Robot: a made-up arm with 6 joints. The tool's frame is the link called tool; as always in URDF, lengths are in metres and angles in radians. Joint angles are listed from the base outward. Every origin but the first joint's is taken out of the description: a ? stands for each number. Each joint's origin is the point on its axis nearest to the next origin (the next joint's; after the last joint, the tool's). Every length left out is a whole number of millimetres.
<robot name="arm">
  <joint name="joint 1" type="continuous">
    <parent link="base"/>
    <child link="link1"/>
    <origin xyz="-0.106 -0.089 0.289" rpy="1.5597 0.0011 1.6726"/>
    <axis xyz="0 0 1"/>
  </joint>
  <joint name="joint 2" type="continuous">
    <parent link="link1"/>
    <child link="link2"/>
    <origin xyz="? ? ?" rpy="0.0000 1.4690 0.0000"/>
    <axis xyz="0 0 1"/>
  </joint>
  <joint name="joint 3" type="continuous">
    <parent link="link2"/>
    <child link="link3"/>
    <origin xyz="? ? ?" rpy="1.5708 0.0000 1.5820"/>
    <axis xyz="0 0 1"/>
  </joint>
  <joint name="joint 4" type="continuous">
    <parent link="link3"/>
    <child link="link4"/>
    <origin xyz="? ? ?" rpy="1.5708 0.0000 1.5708"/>
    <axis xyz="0 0 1"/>
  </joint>
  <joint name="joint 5" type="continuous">
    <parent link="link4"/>
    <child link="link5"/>
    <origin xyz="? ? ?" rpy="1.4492 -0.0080 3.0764"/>
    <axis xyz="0 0 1"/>
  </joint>
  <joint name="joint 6" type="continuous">
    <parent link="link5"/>
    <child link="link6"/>
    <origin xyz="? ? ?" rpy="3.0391 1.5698 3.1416"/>
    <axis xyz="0 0 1"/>
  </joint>
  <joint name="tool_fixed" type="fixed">
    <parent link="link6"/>
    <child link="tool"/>
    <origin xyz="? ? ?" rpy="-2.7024 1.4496 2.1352"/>
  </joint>
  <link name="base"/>
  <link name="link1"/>
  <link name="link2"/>
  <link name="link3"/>
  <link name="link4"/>
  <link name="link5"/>
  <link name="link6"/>
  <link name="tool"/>
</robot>
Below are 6 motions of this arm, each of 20 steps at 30 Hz.
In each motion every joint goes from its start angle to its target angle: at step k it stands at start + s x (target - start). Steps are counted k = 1, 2, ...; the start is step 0. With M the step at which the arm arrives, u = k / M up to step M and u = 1 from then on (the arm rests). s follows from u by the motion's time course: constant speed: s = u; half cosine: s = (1 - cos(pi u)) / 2; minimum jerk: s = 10 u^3 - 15 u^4 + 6 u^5.
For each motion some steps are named. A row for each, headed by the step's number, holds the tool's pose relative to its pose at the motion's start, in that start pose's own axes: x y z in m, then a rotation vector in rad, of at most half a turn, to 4 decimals.
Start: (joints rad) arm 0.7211 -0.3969 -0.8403 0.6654 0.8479 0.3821
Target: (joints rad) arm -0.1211 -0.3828 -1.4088 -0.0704 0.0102 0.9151
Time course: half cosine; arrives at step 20
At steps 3, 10, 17, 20:
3: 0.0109 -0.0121 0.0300 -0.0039 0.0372 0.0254
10: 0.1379 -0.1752 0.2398 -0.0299 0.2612 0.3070
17: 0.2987 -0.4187 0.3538 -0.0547 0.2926 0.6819
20: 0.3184 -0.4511 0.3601 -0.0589 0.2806 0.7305

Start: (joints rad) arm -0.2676 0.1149 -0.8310 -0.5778 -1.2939 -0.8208
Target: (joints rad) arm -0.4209 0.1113 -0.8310 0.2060 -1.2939 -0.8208
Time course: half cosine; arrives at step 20
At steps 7, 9, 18, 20:
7: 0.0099 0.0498 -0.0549 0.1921 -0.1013 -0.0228
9: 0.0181 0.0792 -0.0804 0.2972 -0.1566 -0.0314
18: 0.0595 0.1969 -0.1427 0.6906 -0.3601 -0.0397
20: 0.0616 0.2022 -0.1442 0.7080 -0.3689 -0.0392

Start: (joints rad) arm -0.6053 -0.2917 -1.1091 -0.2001 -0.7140 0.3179
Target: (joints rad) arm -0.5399 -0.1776 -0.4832 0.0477 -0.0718 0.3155
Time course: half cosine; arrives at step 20
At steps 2, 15, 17, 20:
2: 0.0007 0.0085 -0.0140 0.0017 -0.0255 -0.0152
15: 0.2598 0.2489 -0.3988 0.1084 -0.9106 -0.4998
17: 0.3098 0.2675 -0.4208 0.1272 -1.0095 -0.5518
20: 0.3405 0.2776 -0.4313 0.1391 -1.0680 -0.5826

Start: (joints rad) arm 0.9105 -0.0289 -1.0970 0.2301 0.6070 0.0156
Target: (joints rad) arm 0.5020 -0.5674 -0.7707 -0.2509 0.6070 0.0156
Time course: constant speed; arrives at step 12
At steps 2, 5, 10, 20:
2: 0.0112 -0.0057 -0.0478 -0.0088 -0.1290 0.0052
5: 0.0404 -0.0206 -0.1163 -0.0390 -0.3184 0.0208
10: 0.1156 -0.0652 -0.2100 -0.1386 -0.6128 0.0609
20: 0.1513 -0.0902 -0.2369 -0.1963 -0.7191 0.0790

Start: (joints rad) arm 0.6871 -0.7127 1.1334 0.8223 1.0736 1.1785
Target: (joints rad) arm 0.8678 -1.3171 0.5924 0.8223 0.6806 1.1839
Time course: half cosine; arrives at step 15
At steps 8, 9, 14, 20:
8: 0.0562 -0.2721 -0.1603 0.0503 -0.2994 0.5387
9: 0.0827 -0.3117 -0.1913 0.0488 -0.3640 0.6283
14: 0.1918 -0.4123 -0.2840 0.0190 -0.5939 0.8920
20: 0.1957 -0.4148 -0.2867 0.0173 -0.6018 0.8997

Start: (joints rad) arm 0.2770 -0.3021 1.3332 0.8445 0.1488 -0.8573
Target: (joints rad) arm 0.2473 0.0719 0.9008 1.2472 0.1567 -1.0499
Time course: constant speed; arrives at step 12
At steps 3, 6, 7, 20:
3: 0.0094 0.0753 -0.0464 -0.0358 -0.0799 -0.1761
6: 0.0330 0.1430 -0.0944 -0.0741 -0.1634 -0.3474
7: 0.0437 0.1635 -0.1104 -0.0877 -0.1917 -0.4033
20: 0.1130 0.2477 -0.1875 -0.1641 -0.3336 -0.6732

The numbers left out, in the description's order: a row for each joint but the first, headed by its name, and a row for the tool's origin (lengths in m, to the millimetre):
joint 2: 0.134 0.167 0.000
joint 3: -0.048 0.098 0.000
joint 4: -0.128 -0.068 0.000
joint 5: 0.011 -0.202 0.000
joint 6: 0.469 0.188 0.000
tool: -0.112 -0.122 0.000

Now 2 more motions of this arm.
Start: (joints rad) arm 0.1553 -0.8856 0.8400 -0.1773 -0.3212 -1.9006
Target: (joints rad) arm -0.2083 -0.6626 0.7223 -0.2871 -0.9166 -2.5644
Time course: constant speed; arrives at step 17
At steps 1, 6, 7, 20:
1: -0.0002 0.0062 -0.0112 0.0390 -0.0169 -0.0204
6: 0.0071 0.0427 -0.0706 0.2408 -0.1129 -0.1073
7: 0.0102 0.0512 -0.0828 0.2824 -0.1342 -0.1216
20: 0.0725 0.1575 -0.2013 0.7098 -0.3725 -0.2103

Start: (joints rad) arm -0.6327 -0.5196 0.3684 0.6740 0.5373 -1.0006
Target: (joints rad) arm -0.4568 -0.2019 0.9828 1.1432 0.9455 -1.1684
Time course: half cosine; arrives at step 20
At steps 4, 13, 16, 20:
4: 0.0128 -0.0003 -0.0397 0.0319 -0.0912 0.0063
13: 0.1792 0.0148 -0.2332 0.1311 -0.7065 -0.0006
16: 0.2410 0.0128 -0.2581 0.1190 -0.8780 -0.0150
20: 0.2744 0.0089 -0.2655 0.1046 -0.9688 -0.0246

